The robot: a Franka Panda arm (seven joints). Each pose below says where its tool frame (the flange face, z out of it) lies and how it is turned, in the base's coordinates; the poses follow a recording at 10 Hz.
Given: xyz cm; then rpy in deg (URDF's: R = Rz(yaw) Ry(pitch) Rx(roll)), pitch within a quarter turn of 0, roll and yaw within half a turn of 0.
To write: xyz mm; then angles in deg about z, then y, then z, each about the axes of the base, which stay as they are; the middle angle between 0 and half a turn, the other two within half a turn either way. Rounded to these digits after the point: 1 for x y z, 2 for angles.
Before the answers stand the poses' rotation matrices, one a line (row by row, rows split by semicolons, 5 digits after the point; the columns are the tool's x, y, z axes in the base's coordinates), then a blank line. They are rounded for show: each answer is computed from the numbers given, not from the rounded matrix.
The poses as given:
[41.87, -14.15, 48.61, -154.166, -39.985, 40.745]
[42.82, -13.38, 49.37, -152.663, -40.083, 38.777]
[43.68, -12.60, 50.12, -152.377, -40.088, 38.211]
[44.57, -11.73, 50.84, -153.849, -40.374, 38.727]
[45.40, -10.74, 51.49, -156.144, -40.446, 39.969]
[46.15, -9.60, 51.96, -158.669, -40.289, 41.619]
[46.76, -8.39, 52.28, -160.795, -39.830, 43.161]
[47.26, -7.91, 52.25, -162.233, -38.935, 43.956]
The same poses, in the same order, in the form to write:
0.58050 0.79961 0.15376; 0.50010 -0.49914 0.70764; 0.64259 -0.33389 -0.68964
0.59647 0.78687 0.15831; 0.47918 -0.50734 0.71624; 0.64390 -0.35136 -0.67967
0.60113 0.78266 0.16152; 0.47323 -0.51149 0.71724; 0.64396 -0.35472 -0.67785
0.59433 0.78430 0.17789; 0.47661 -0.52167 0.70761; 0.64777 -0.33577 -0.68385
0.58324 0.78857 0.19490; 0.48886 -0.53237 0.69108; 0.64873 -0.30779 -0.69600
0.57025 0.79452 0.20870; 0.50663 -0.54014 0.67200; 0.64664 -0.27747 -0.71054
0.56017 0.79967 0.21619; 0.52532 -0.54471 0.65371; 0.64051 -0.25262 -0.72521
0.55996 0.79905 0.21901; 0.53992 -0.55243 0.63507; 0.62844 -0.23736 -0.74076

[418.7, -141.5, 486.1, -152.54, 133.60, 77.74]
[428.2, -133.8, 493.7, -151.38, 132.82, 77.54]
[436.8, -126.0, 501.2, -151.15, 132.68, 77.31]
[445.7, -117.3, 508.4, -152.60, 133.15, 75.89]
[454.0, -107.4, 514.9, -154.62, 134.11, 74.25]
[461.5, -96.0, 519.6, -156.78, 135.28, 72.75]
[467.6, -83.9, 522.8, -158.48, 136.49, 71.70]
[472.6, -79.1, 522.5, -159.31, 137.80, 70.97]

